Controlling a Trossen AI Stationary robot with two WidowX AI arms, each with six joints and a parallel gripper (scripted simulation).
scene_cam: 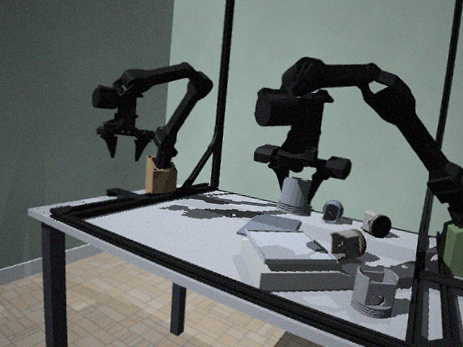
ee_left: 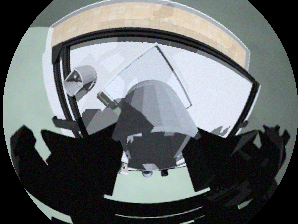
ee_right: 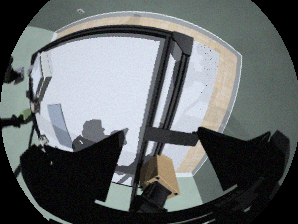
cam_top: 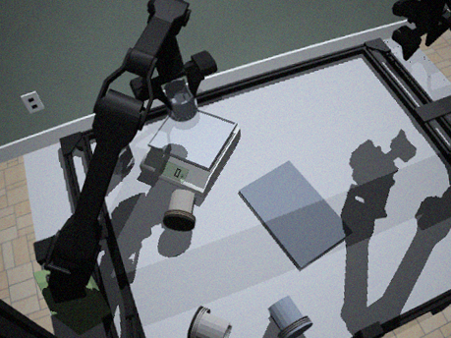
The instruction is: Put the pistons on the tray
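Now: left hand 150 mm above the white scale, 10 mm to the left of it and 10 mm past it. Round my left hand: flat steel tray 280 mm behind, 200 mm below, 160 mm to the right.
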